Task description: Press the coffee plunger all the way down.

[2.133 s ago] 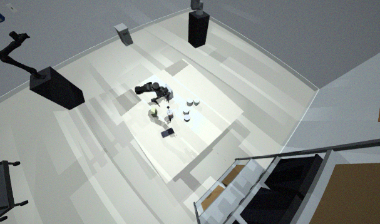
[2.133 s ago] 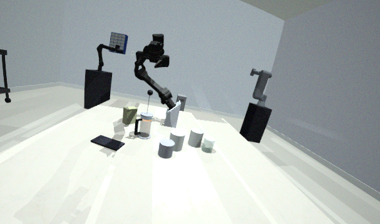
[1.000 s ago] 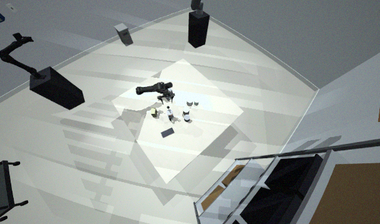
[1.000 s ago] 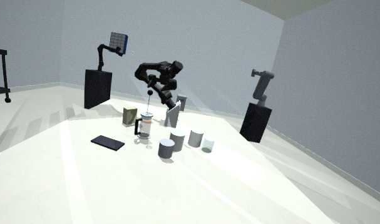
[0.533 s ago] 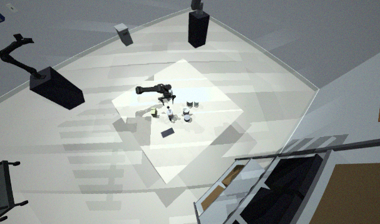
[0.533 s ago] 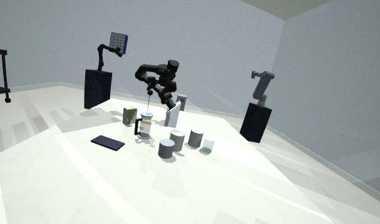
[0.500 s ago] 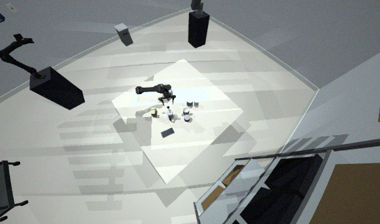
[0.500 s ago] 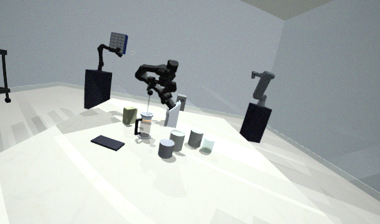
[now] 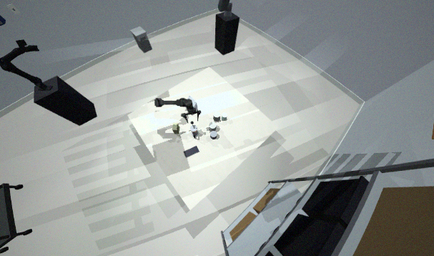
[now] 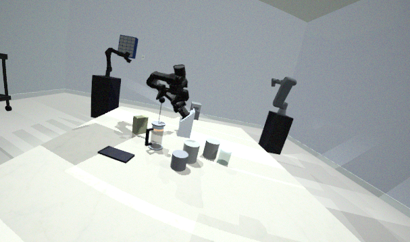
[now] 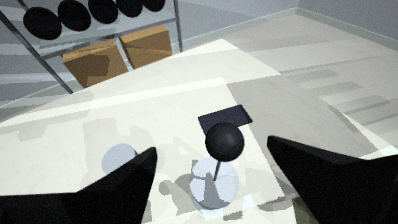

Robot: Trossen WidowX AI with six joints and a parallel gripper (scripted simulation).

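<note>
Right now my gripper tip is 130 mm above the coffee press, 20 mm to the left of it and 10 mm short of it. The rest, counted from my gripper tip: flat black slab (260 mm below, 160 mm ahead, 150 mm to the right).
</note>
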